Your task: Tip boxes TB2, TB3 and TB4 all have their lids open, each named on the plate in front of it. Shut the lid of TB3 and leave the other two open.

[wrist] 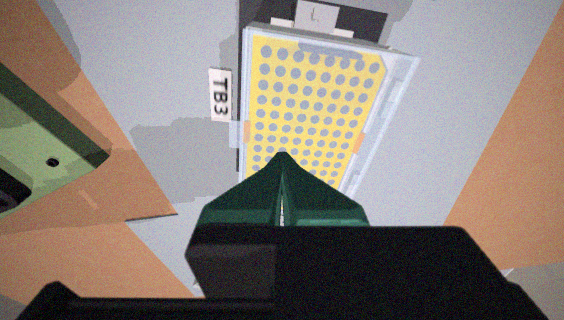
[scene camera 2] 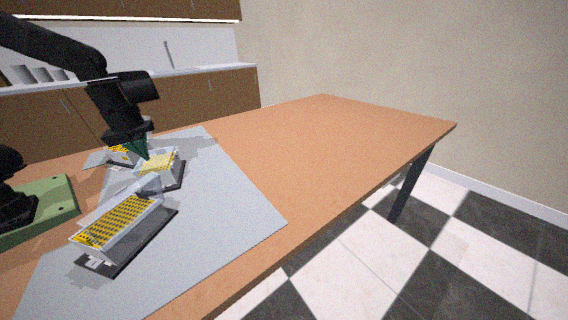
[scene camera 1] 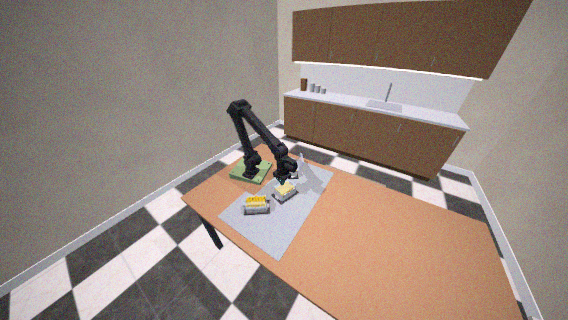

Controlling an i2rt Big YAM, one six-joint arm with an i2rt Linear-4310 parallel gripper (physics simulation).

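Places are measured from the arm's base along level axes (x ahead, y left, z up), in metres.
Where they show: gripper, fingertip midpoint: (wrist: 282,160) (scene camera 2: 148,159) (scene camera 1: 282,185); arm's base, origin of the base link: (scene camera 2: 7,219) (scene camera 1: 251,173).
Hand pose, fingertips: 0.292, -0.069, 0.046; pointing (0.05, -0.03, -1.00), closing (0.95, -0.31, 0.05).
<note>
Things, the pixels of their centre, and the offset from my fingertips, as dx, dy, dz. "spot": a spot on its surface instead. Level surfaces: height alone.
- TB3, body centre: (wrist: 285,122) (scene camera 2: 156,168) (scene camera 1: 283,189) +0.007, +0.005, -0.039
- far box, surface spot: (scene camera 1: 294,175) spot: +0.020, +0.180, -0.055
- grey-blue mat, its level: dz -0.077
- orange-brown table, its level: dz -0.080
TB3 (scene camera 1: 285,189) (scene camera 2: 161,162) (wrist: 310,110) is the middle box. Its yellow rack looks pale through the clear lid, which appears to lie down over it; whether it is fully latched I cannot tell. Its name plate (wrist: 220,95) is readable in the wrist view. My gripper (scene camera 1: 282,182) (scene camera 2: 147,158) (wrist: 282,160) is shut and empty, with its green tips at or just above one end of TB3. The near box (scene camera 1: 256,203) (scene camera 2: 117,220) has its clear lid raised. The far box (scene camera 1: 294,175) (scene camera 2: 119,149) is partly behind the gripper, its lid upright. Their names are unreadable.
The boxes stand on a grey-blue mat (scene camera 1: 280,237) (scene camera 2: 235,215) (wrist: 450,100) on the orange-brown table (scene camera 1: 400,230) (scene camera 2: 320,135). The arm's green base plate (scene camera 1: 239,173) (scene camera 2: 52,192) (wrist: 25,135) is beside the mat. The near box's raised lid stands between that box and TB3.
</note>
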